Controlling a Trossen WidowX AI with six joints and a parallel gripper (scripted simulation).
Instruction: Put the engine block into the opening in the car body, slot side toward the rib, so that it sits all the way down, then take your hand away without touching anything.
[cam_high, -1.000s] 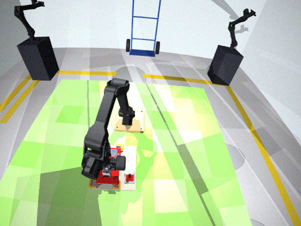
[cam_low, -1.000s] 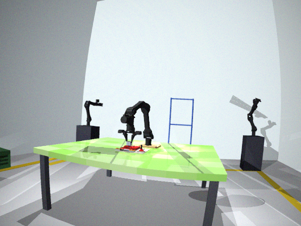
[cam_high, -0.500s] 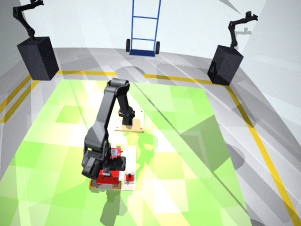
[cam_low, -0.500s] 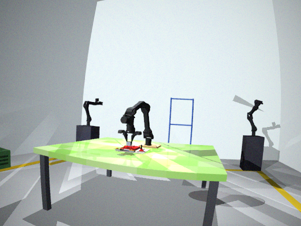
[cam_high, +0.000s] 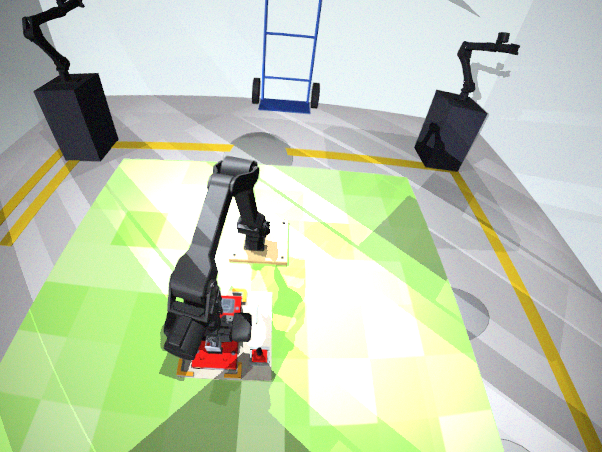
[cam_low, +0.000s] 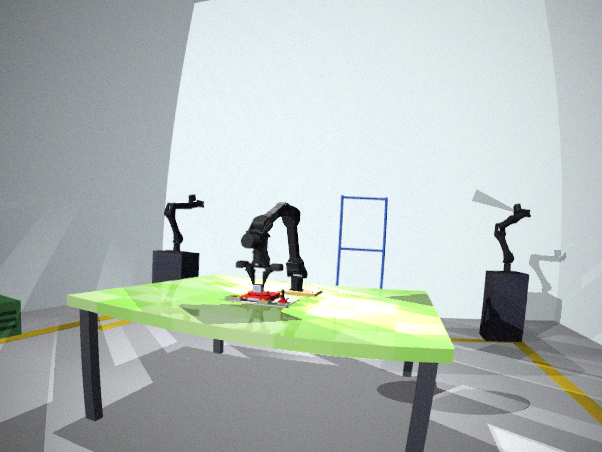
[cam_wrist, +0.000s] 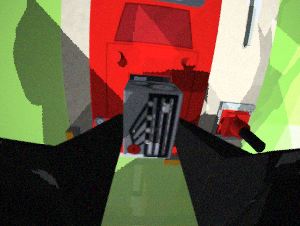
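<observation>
Now: the grey engine block 10 mm below my gripper tip.
</observation>
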